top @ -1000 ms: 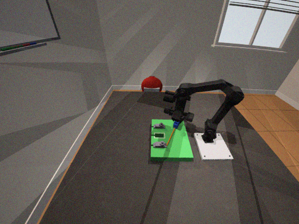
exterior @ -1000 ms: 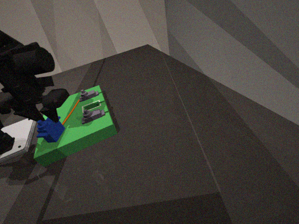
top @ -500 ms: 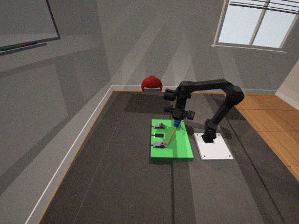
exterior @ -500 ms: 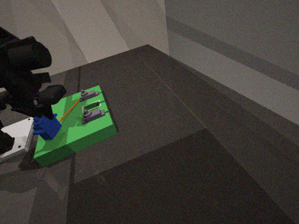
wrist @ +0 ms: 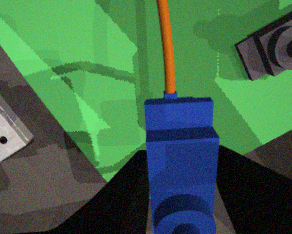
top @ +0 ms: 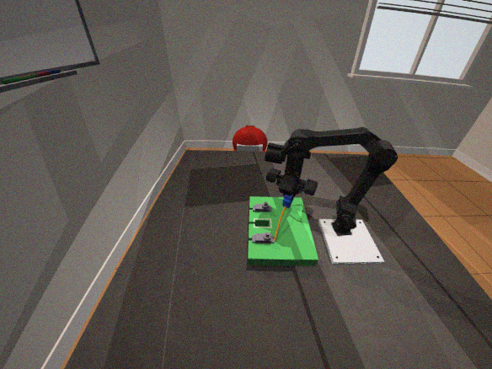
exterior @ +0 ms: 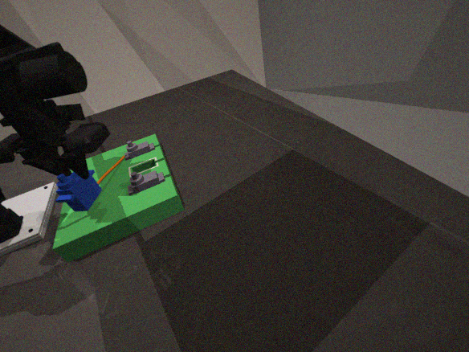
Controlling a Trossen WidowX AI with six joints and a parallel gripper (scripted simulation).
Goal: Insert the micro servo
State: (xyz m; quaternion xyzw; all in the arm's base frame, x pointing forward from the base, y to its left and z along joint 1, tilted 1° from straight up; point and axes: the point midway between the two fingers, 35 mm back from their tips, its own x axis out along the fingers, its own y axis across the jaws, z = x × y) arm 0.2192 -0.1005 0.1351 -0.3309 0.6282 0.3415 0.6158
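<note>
Right now the green deck is 80 mm to the left of my gripper tip and 100 mm below it.
</note>
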